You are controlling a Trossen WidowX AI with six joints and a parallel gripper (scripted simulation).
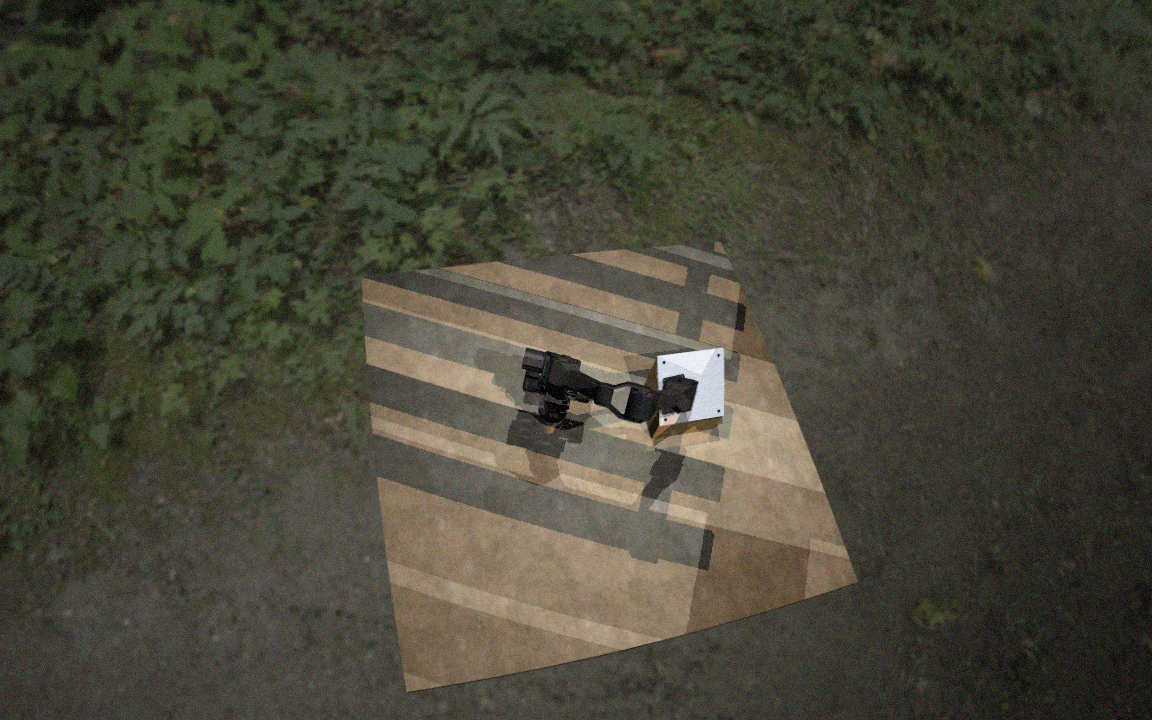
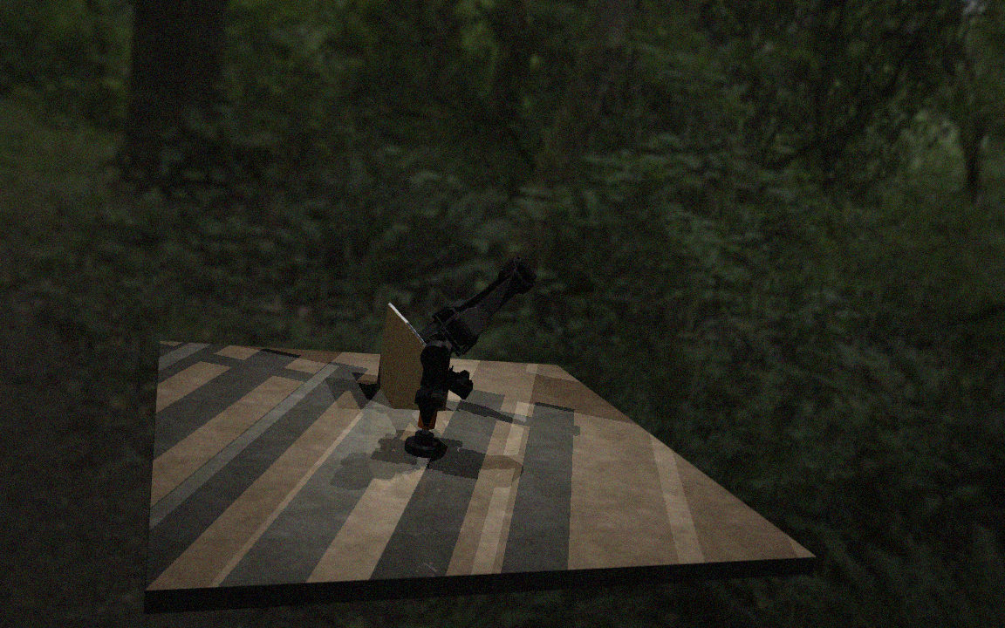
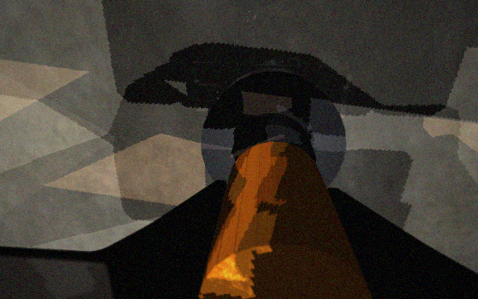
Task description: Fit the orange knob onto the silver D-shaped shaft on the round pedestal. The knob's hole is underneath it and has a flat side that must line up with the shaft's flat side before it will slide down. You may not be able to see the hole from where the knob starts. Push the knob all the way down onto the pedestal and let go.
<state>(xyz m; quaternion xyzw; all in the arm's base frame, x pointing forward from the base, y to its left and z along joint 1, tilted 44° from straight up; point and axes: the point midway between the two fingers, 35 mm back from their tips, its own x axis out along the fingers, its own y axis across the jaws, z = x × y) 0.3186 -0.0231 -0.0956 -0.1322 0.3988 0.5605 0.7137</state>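
Now: the orange knob 3 cm above my gripper tip. Round my gripper tip: round dark pedestal 4 cm below.
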